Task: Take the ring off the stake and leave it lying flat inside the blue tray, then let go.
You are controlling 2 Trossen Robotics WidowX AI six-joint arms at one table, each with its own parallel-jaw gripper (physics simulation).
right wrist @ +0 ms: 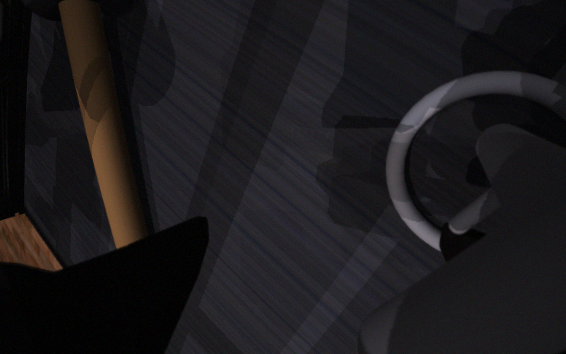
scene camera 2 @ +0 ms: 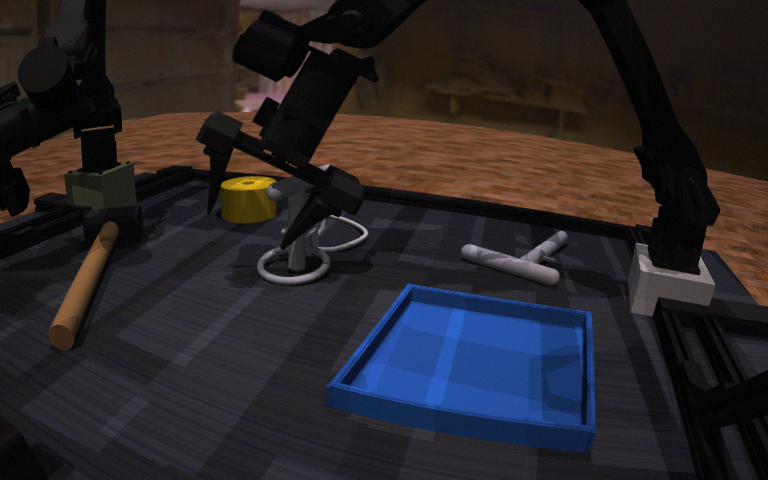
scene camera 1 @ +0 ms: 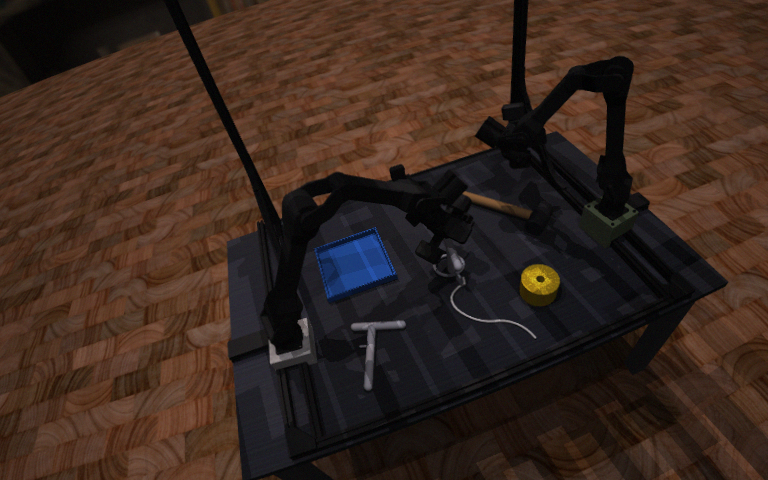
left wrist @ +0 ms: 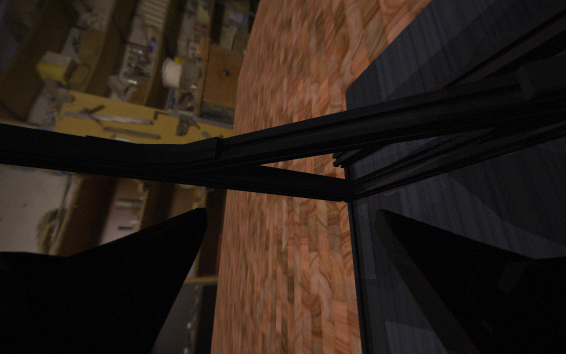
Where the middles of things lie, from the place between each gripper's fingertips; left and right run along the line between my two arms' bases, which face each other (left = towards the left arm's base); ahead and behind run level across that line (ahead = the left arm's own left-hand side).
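Blue tray (scene camera 2: 493, 369), counted from my right hand: 27 cm to the right, 8 cm behind, 4 cm below. From the same right hand, the yellow roll (scene camera 2: 243, 200) is 21 cm ahead, 13 cm to the left and 3 cm below, and the wooden-handled hammer (scene camera 2: 103, 227) is 19 cm to the left, 9 cm behind and 3 cm below. As for the grey stake (scene camera 2: 292, 187), my right hand is 7 cm short of it, 4 cm to the left of it and 3 cm above it.
Counted from my left hand, the blue tray is 61 cm to the right, 15 cm ahead and 15 cm below; the yellow roll is 21 cm to the right, 44 cm ahead and 13 cm below; the grey stake is 37 cm to the right, 30 cm ahead and 13 cm below. The wooden-handled hammer is 15 cm to the right of my left hand, 14 cm ahead of it and 13 cm below it.
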